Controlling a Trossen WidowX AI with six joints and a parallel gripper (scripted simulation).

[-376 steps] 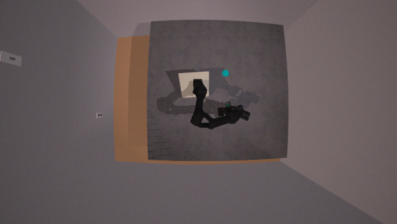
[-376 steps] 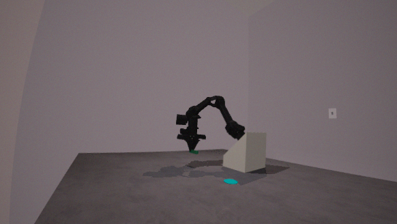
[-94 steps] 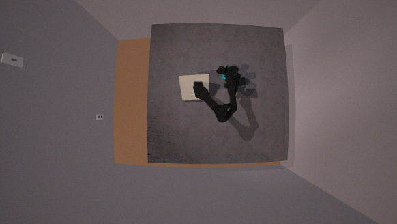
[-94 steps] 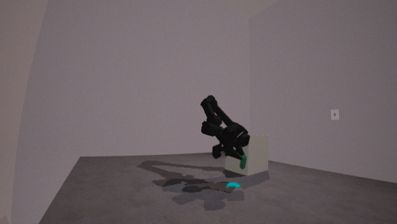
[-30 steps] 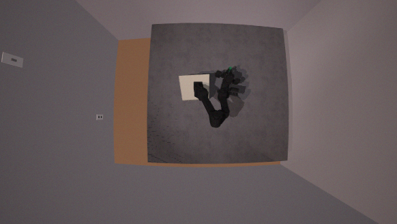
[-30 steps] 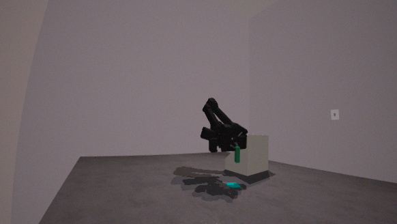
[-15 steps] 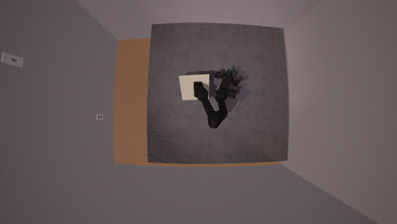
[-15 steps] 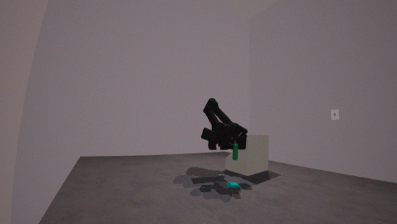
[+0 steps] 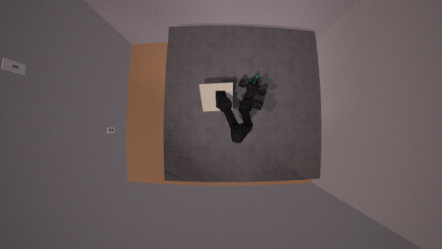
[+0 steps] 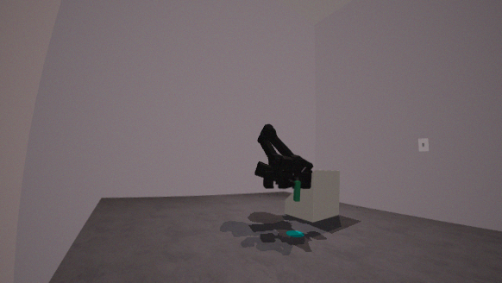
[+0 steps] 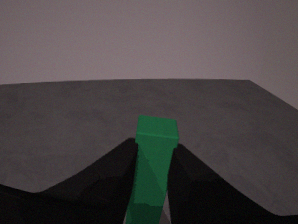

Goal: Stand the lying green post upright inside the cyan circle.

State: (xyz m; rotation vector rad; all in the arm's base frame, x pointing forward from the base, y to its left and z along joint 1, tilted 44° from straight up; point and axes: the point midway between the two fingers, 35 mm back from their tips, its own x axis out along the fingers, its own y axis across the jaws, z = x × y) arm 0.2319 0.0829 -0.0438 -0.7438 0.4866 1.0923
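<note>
Right now my gripper tip is 160 mm above the cyan circle. From my gripper tip the other things lie so: green post (20 mm below).
</note>
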